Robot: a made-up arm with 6 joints.
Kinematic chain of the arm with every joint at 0, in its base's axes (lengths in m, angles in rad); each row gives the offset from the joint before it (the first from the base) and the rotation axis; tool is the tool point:
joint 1: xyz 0 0 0.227 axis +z
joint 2: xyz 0 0 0 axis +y
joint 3: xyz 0 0 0.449 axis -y
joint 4: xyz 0 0 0 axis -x
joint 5: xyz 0.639 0 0 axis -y
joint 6: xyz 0 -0.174 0 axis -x
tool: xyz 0 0 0
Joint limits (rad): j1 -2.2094..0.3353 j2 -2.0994..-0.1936 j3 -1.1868..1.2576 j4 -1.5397..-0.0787 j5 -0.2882..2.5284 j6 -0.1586..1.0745
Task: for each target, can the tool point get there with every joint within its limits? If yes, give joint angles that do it. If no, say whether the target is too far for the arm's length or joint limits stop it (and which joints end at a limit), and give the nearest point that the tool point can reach.
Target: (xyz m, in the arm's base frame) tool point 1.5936 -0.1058 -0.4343
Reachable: no: too far | nearest point 0.4690 -0.0311 0.3006 | short by 1.345 m
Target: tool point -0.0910 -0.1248 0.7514
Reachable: yes | joints 0.0787 -1.6308 -0.4241 -0.8310 1.0586 0.3766
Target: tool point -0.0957 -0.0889 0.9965
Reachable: yes | joints -1.0300 -0.9673 0.1296 -0.7459 2.2713 0.7429
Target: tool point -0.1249 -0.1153 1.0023
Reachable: yes | joints -0.9049 -0.9536 0.0442 -0.2295 0.0397 0.4088
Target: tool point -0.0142 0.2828 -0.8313
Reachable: no: joint limits stop it (at a limit: joint 1, joint 2, joint 3, joint 4) | nearest point 0.1121 0.0333 0.0373 | short by 0.913 m
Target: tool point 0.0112 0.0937 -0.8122
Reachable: no: joint limits stop it (at a limit: joint 1, joint 2, joint 3, joint 4) | nearest point 0.1121 0.0333 0.0373 | short by 0.858 m
